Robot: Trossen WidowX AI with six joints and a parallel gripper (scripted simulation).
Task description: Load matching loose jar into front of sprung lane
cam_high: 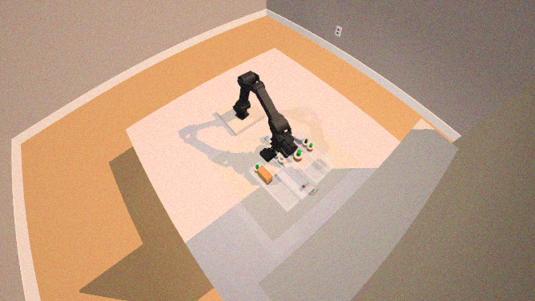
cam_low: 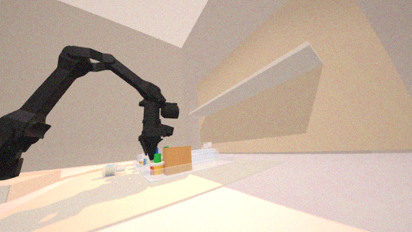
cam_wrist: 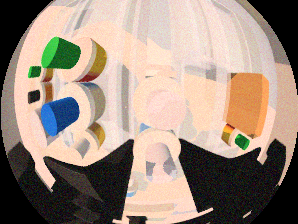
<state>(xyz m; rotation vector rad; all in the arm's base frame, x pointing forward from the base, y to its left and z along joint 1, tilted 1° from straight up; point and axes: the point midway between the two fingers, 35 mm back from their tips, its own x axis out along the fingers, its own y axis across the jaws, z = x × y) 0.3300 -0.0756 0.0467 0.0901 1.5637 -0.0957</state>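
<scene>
My gripper tip is now 90 mm past the pale jar, 50 mm to the right of it and 20 mm above it. The rest, counted from my gripper tip: orange box: 130 mm to the right, 30 mm ahead; then clear lane rack: 140 mm ahead, 40 mm to the right, 20 mm below; then red-marked thing: 220 mm ahead, 70 mm to the right, 30 mm above.
</scene>
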